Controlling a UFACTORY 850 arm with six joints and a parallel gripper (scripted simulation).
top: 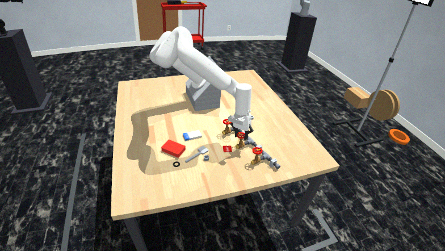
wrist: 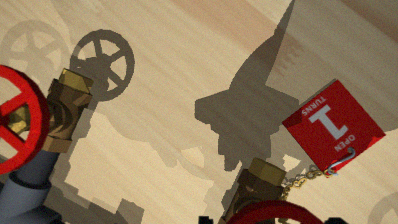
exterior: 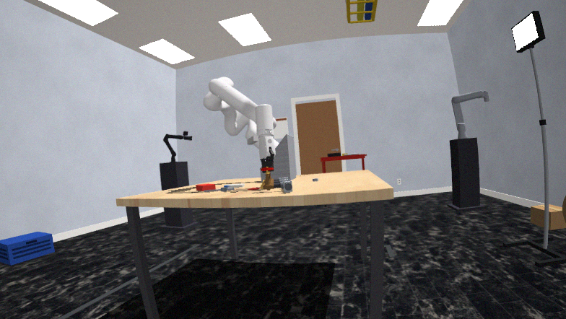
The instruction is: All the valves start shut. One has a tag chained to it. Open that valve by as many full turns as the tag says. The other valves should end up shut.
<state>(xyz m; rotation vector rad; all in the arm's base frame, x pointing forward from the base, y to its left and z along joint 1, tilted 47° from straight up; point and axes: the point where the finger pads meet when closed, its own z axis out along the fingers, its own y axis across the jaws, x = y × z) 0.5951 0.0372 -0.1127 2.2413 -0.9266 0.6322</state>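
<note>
My gripper is now 10 mm past the red tag, 80 mm to the left of it and 90 mm above it. Round my hand: grey cylinder (50 mm ahead, 220 mm to the right, 90 mm below); grey tool (260 mm to the right, 90 mm below); white card (170 mm behind, 260 mm to the right, 90 mm below).
</note>
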